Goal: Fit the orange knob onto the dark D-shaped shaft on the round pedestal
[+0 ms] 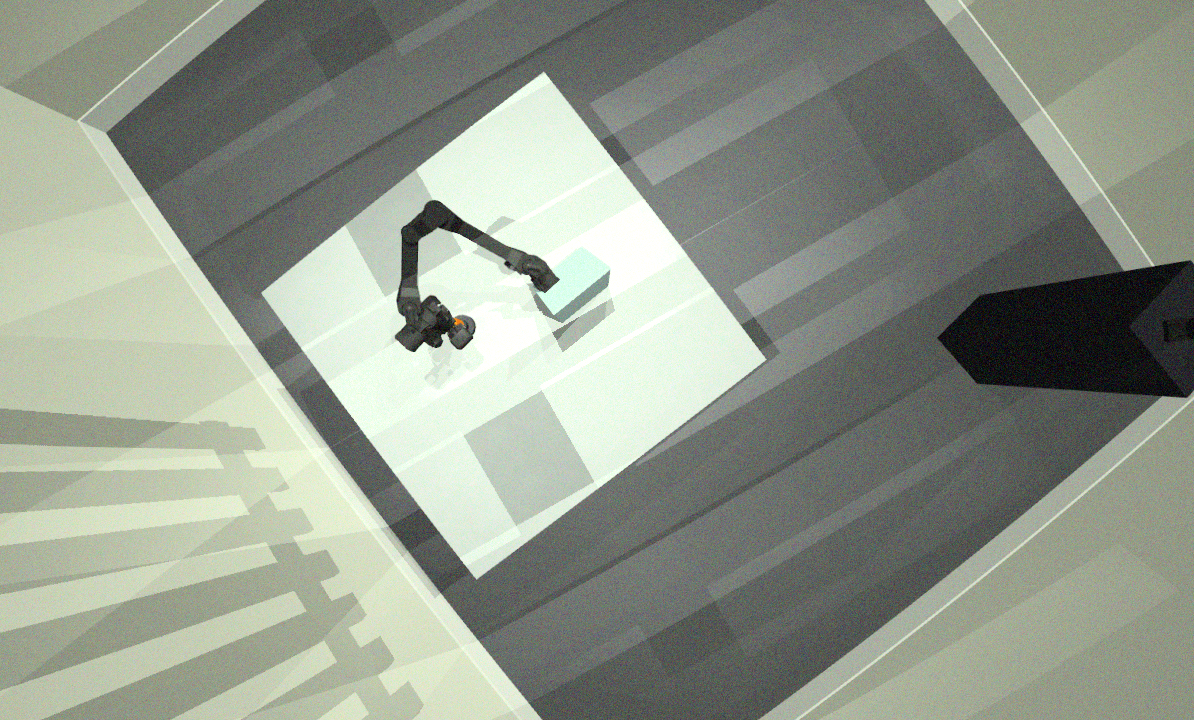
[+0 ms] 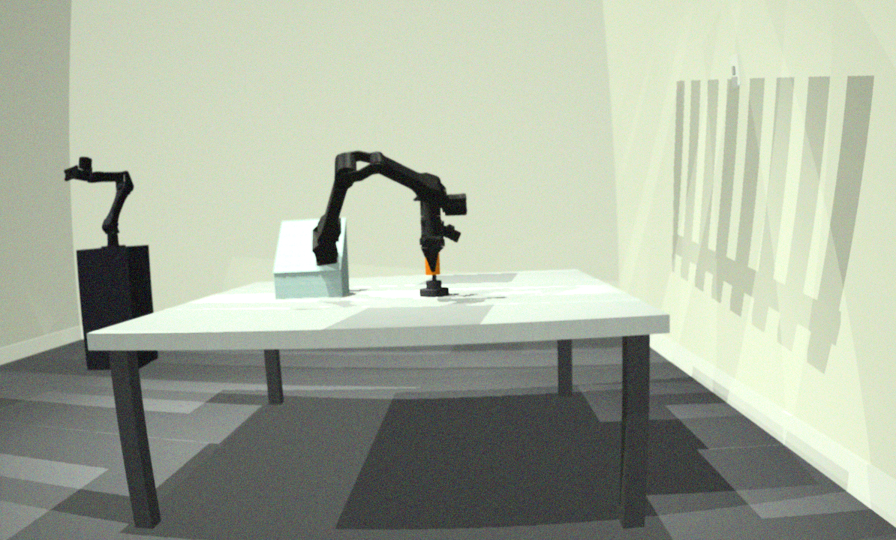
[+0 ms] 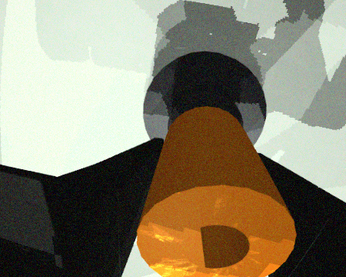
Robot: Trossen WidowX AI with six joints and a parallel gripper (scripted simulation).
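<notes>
The orange knob is 2 cm above my gripper tip. The rest, counted from my gripper tip: pedestal (4 cm below).
</notes>
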